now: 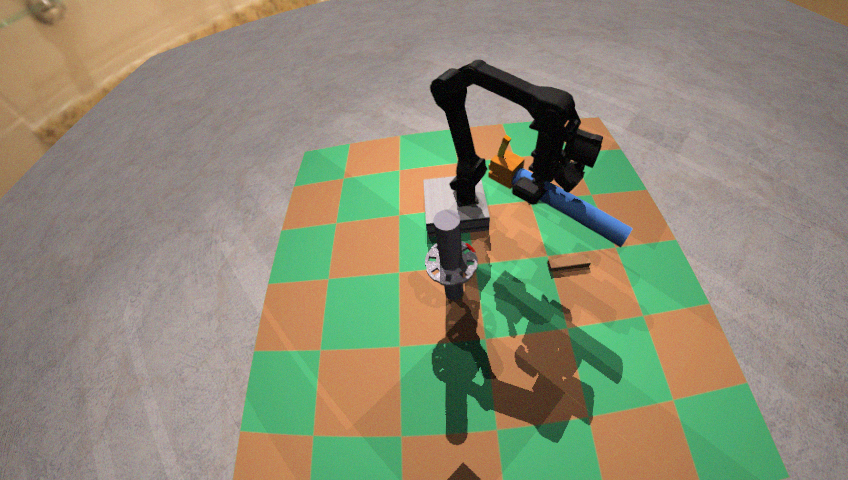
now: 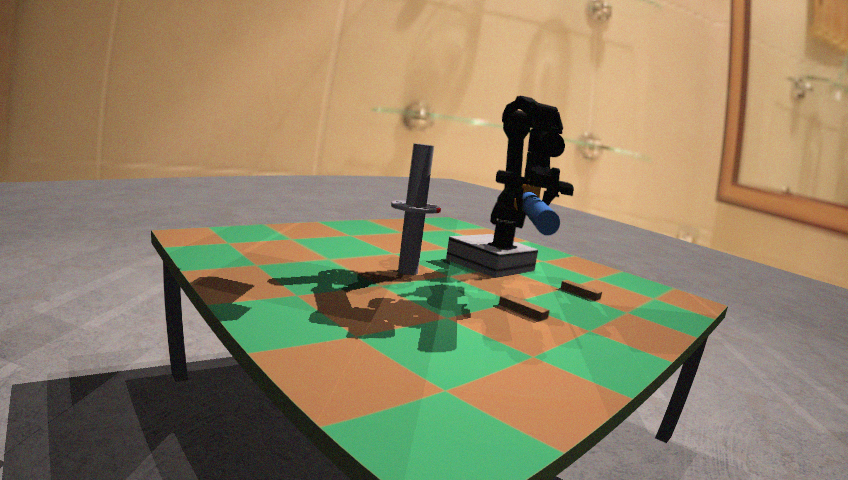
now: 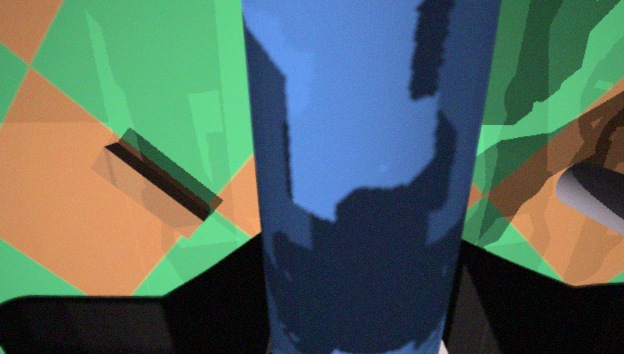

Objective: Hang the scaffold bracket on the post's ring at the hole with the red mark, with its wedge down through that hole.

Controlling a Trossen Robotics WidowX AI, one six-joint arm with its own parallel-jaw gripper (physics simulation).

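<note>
The scaffold bracket is a long blue tube [image 1: 589, 215] [image 2: 542, 215] [image 3: 362, 125] with an orange head [image 1: 505, 168] [image 2: 531, 190] at the end away from the post side of the table. An orange wedge [image 1: 504, 147] sticks up from the head. My gripper [image 1: 544, 184] [image 2: 537, 193] [image 3: 344, 230] is shut on the tube near the head and holds it above the table, beside the arm's base. The grey post [image 1: 449, 243] [image 2: 420, 172] carries a holed ring [image 1: 455, 277] [image 2: 399, 205]. The red mark [image 1: 470, 247] [image 2: 438, 209] is on the ring's side towards the arm.
A brown block [image 1: 569, 265] [image 2: 523, 309] [image 3: 160, 182] lies on the checkered table [image 1: 357, 309] [image 2: 380, 380], and a second brown block [image 2: 580, 290] lies behind it. The arm's grey base [image 1: 439, 193] [image 2: 476, 255] stands close behind the post.
</note>
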